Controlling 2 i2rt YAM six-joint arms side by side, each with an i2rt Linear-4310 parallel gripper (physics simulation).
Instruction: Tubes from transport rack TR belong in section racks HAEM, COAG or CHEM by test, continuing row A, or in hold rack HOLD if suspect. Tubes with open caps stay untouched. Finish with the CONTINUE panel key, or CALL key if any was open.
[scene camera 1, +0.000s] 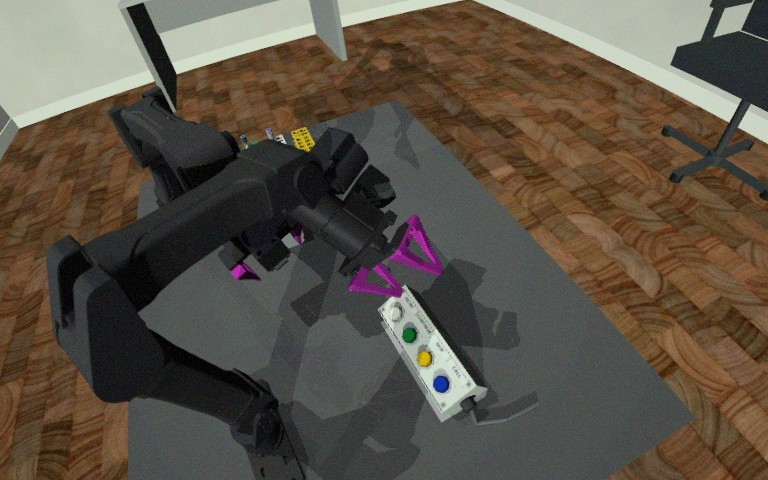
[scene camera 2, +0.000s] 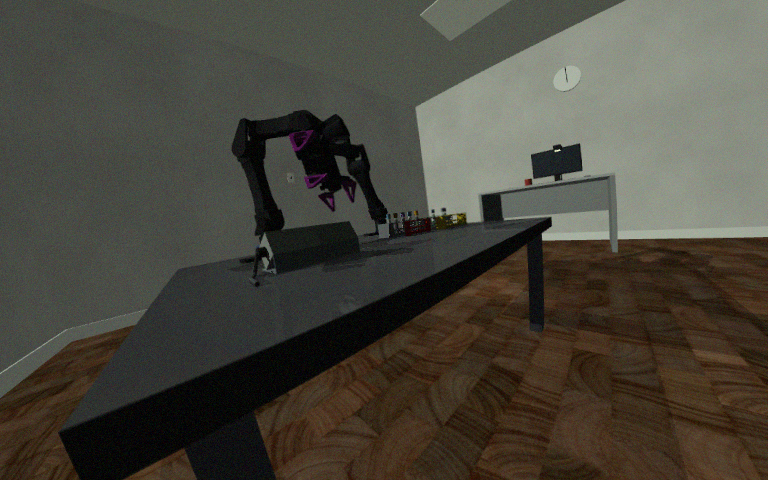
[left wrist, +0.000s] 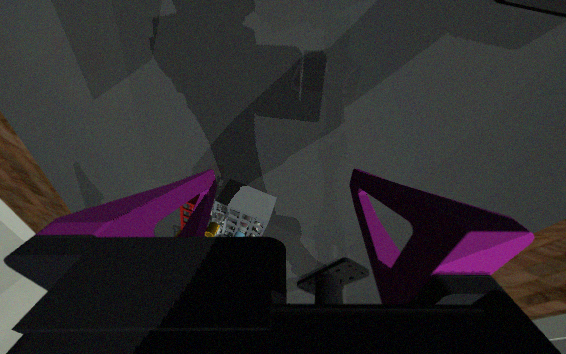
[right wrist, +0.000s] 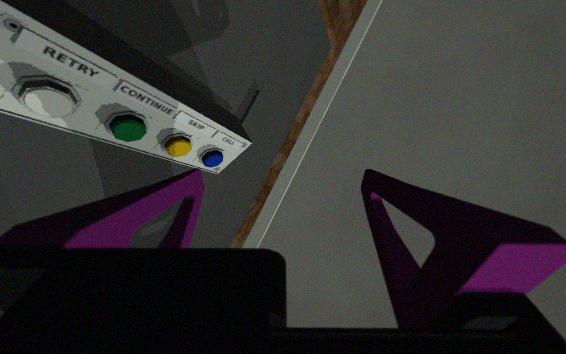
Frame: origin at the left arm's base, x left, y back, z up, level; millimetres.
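Seen in the pictures: left gripper, fingertip midpoint: (scene camera 2: 343, 207) (left wrist: 283, 176); right gripper, fingertip midpoint: (scene camera 1: 420, 283) (scene camera 2: 304, 170) (right wrist: 282, 177); left arm's base at its link origin: (left wrist: 329, 277); right arm's base at its link origin: (scene camera 1: 265, 437).
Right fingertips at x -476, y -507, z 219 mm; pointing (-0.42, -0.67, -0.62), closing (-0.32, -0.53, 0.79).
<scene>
Pixels of each thing's top centre, then the offset from my right fingertips to it. "*": a spot on its surface instead.
- white rack at its top centre: (left wrist: 232, 242) (scene camera 2: 401, 221) dz -162, dx +433, dy +243 mm
- yellow cap at its top centre: (left wrist: 208, 235) dz -125, dx +375, dy +199 mm
- light blue cap at its top centre: (left wrist: 235, 245) dz -125, dx +367, dy +242 mm
- red rack at its top centre: (left wrist: 187, 224) (scene camera 2: 417, 219) dz -162, dx +448, dy +155 mm
- key panel at its top centre: (right wrist: 176, 121) (scene camera 1: 428, 335) (scene camera 2: 309, 226) dz -135, dx -9, dy -8 mm
- blue CALL key at its top centre: (right wrist: 217, 160) (scene camera 1: 441, 381) dz -144, dx -87, dy -9 mm
- yellow rack at its top centre: (scene camera 1: 306, 144) (scene camera 2: 451, 214) dz -162, dx +669, dy +176 mm
- cable at a spot on its surface: (scene camera 1: 506, 417) * dz -212, dx -145, dy -102 mm
My left gripper (scene camera 1: 279, 261) (scene camera 2: 343, 206) (left wrist: 283, 176) is open and empty, high above the table. In the left wrist view a white rack (left wrist: 257, 200) holds tubes with a yellow cap (left wrist: 212, 229) and a light blue cap (left wrist: 240, 234); a red rack (left wrist: 186, 216) is partly behind the left-hand finger. My right gripper (scene camera 1: 421, 284) (scene camera 2: 305, 168) (right wrist: 282, 177) is open and empty, near the RETRY end of the key panel (scene camera 1: 416, 346) (scene camera 2: 308, 243) (right wrist: 156, 131). Its green CONTINUE key (scene camera 1: 409, 335) (right wrist: 128, 127) and blue CALL key (scene camera 1: 440, 384) (right wrist: 212, 158) show. Rack labels and cap states are unreadable.
A yellow rack (scene camera 1: 303, 139) (scene camera 2: 453, 219) stands at the far end, with a dark red rack (scene camera 2: 417, 226) beside it. The arms hide most racks in scene camera 1. A cable (scene camera 1: 506, 417) leaves the panel's CALL end. The forearms lie close together.
</scene>
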